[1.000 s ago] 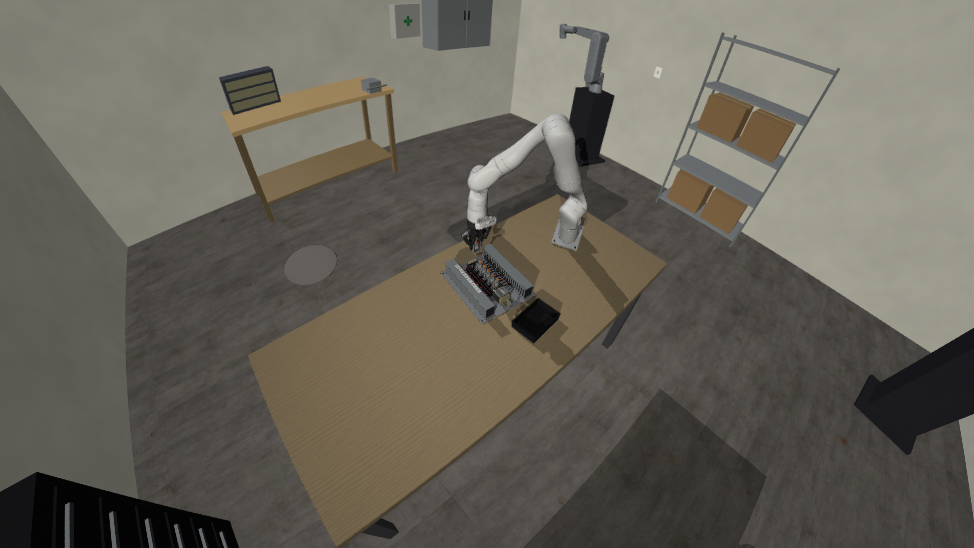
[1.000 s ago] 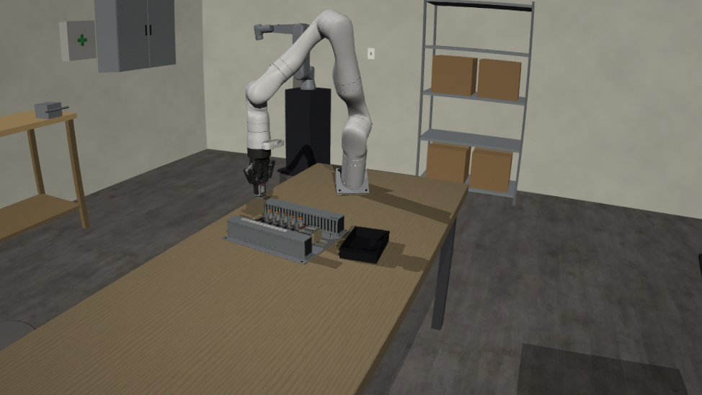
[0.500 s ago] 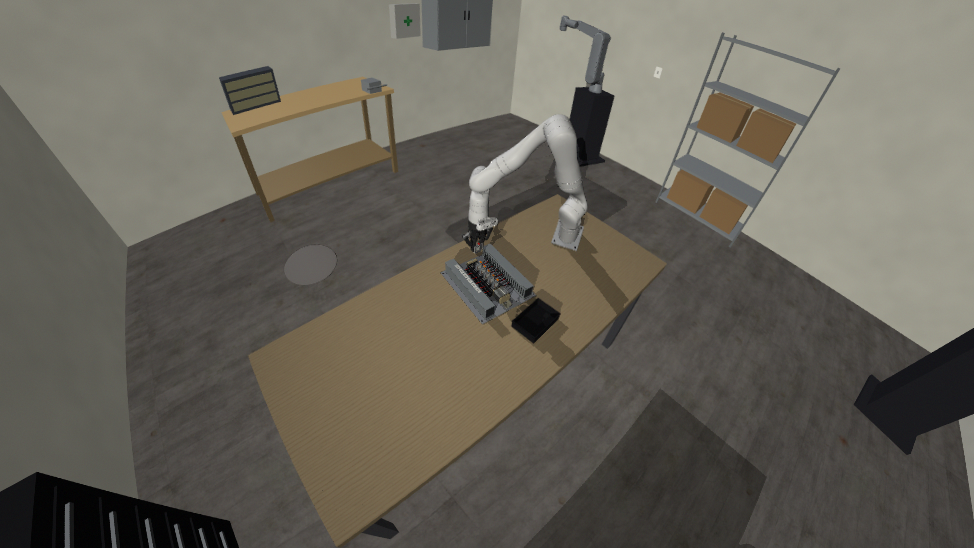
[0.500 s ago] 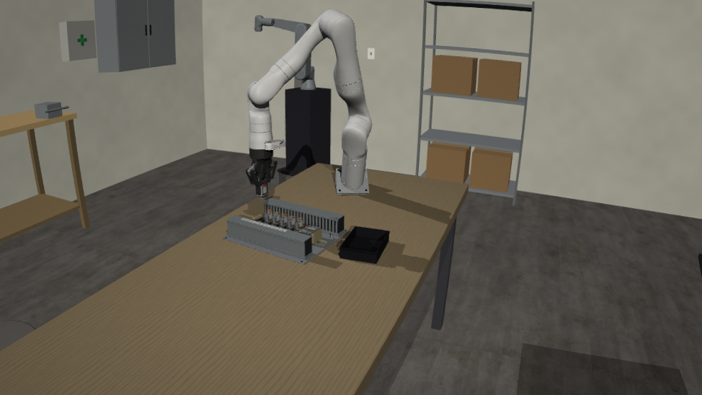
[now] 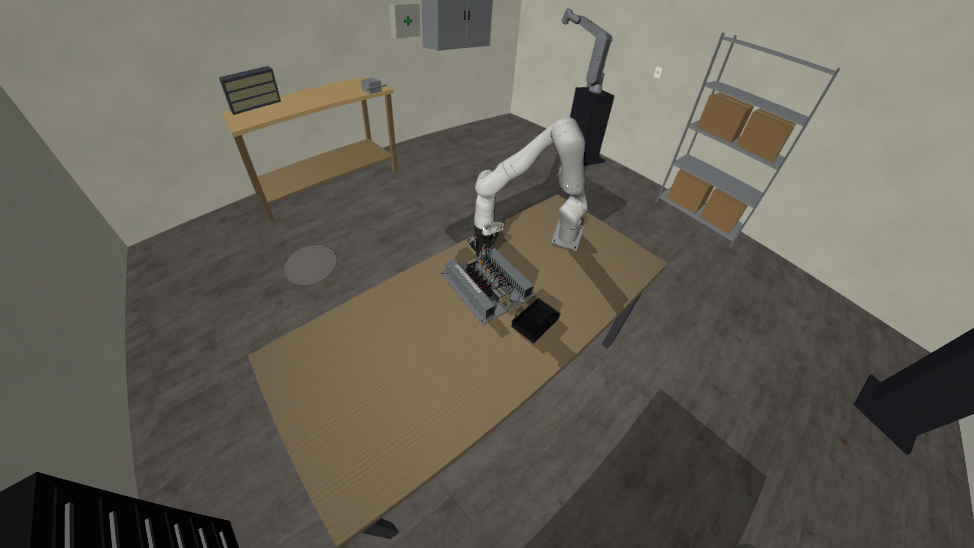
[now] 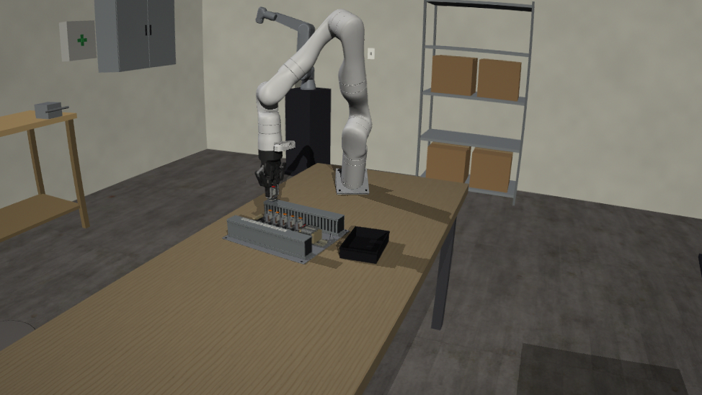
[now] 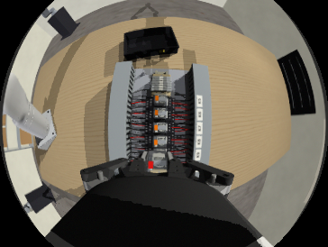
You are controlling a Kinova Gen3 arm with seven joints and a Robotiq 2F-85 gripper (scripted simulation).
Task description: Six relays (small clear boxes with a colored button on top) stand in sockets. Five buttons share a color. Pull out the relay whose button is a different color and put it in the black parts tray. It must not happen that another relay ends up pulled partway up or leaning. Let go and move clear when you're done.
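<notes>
Now: the black parts tray 8 cm behind my hand, 31 cm to the left of it and 12 cm below it. Round my hand: relay (1 cm below).
</notes>
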